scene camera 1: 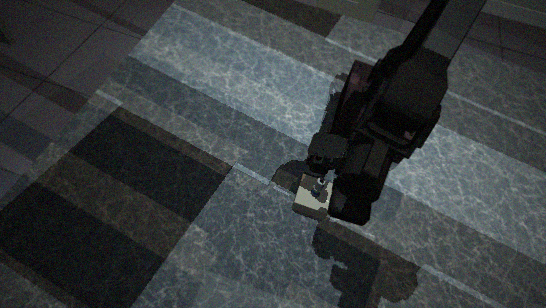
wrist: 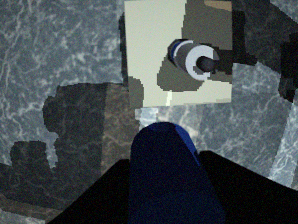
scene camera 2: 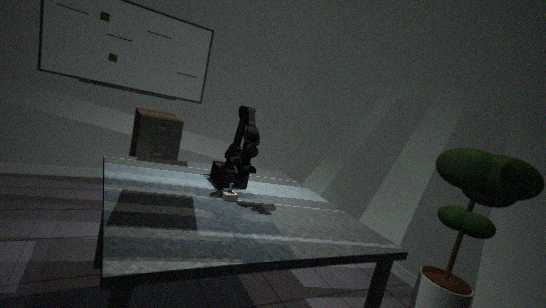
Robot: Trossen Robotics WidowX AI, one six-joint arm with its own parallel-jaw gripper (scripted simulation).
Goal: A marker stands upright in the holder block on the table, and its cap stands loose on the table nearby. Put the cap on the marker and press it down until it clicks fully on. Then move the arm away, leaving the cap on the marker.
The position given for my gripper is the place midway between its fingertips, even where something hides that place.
Note:
My gripper [scene camera 1: 340, 190] carries a blue cap.
My gripper shows as well in the wrist view [wrist: 165, 165].

